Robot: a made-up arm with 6 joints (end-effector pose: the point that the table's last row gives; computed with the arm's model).
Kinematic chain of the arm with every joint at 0, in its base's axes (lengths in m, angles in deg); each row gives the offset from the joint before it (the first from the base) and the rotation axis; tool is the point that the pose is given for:
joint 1: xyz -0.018 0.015 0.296 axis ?
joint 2: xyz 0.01 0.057 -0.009 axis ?
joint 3: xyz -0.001 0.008 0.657 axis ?
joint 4: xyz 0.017 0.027 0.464 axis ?
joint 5: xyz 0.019 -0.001 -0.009 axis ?
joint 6: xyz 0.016 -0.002 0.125 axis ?
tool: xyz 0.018 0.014 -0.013
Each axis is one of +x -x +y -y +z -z.
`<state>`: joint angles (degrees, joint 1 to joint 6).
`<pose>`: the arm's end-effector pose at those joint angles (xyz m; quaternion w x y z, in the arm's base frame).
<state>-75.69 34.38 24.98 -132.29 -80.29 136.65</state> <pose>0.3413 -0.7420 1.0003 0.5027 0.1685 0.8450 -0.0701</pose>
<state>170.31 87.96 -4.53 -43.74 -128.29 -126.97</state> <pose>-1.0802 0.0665 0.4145 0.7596 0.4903 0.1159 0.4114</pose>
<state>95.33 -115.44 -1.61 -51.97 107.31 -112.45</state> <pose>0.0896 -0.9511 -0.1152 0.9103 -0.0233 0.4122 0.0302</pose>
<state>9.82 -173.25 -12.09 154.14 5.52 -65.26</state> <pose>-0.0186 0.1497 -0.9227 0.0426 0.6330 0.7686 0.0818</pose>
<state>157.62 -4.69 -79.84 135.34 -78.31 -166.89</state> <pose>0.4396 -0.2202 1.0828 0.1311 0.1623 0.3425 0.9160</pose>
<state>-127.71 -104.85 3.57 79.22 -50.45 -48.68</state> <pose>0.7379 0.9134 0.0247 0.5815 -0.6864 -0.4022 -0.1699</pose>
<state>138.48 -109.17 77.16 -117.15 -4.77 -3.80</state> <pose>0.6297 -0.6225 0.5561 0.9559 0.2206 0.1370 0.1371</pose>
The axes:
joint 1: +z
joint 2: +y
joint 3: +y
joint 4: +z
joint 5: +y
joint 6: +z

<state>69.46 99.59 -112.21 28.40 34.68 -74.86</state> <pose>0.0926 0.6807 0.7202 0.9611 -0.2067 -0.0369 0.1796</pose>
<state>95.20 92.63 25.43 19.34 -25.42 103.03</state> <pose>-0.2157 1.1657 0.0104 0.1598 -0.2078 -0.7004 -0.6639</pose>
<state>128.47 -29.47 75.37 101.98 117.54 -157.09</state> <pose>-0.1721 -0.1291 1.1251 0.2436 -0.0146 -0.7711 0.5881</pose>
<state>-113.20 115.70 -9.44 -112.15 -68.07 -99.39</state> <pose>-0.2937 -1.0599 -0.1660 0.1874 0.8008 -0.2809 0.4947</pose>
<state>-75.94 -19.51 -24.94 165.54 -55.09 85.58</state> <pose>-0.0867 0.5313 1.3357 0.0020 0.0801 0.1062 -0.9911</pose>
